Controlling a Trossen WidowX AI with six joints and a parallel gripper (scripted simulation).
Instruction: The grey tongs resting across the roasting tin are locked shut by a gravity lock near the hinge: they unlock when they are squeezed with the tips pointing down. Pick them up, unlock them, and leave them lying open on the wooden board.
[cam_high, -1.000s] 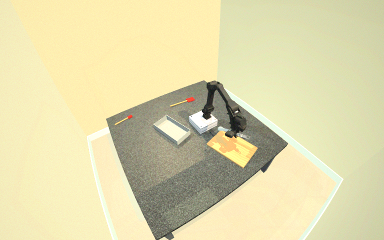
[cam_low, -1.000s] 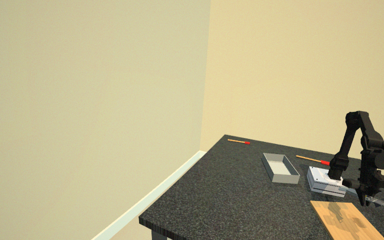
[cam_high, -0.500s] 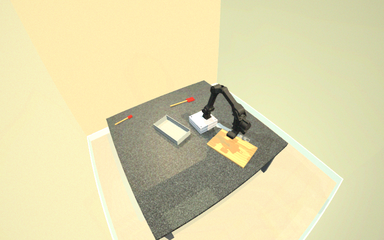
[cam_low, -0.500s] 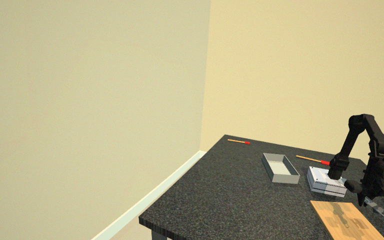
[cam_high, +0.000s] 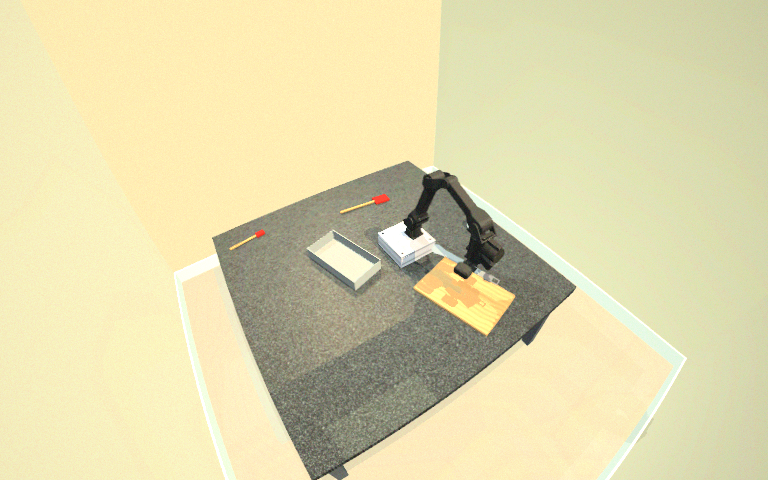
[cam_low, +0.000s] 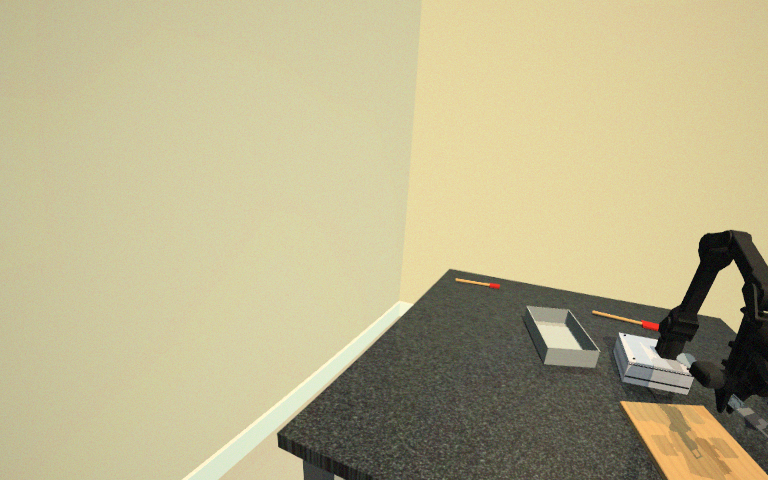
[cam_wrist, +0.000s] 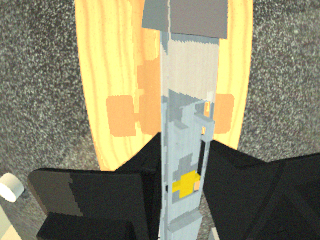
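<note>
Right now my gripper tip is 120 mm above the wooden board. From my gripper tip the other things lie so: grey roasting tin 460 mm to the right, 290 mm ahead, 100 mm below; then small yellow lock piece 40 mm above, 10 mm to the right.
</note>
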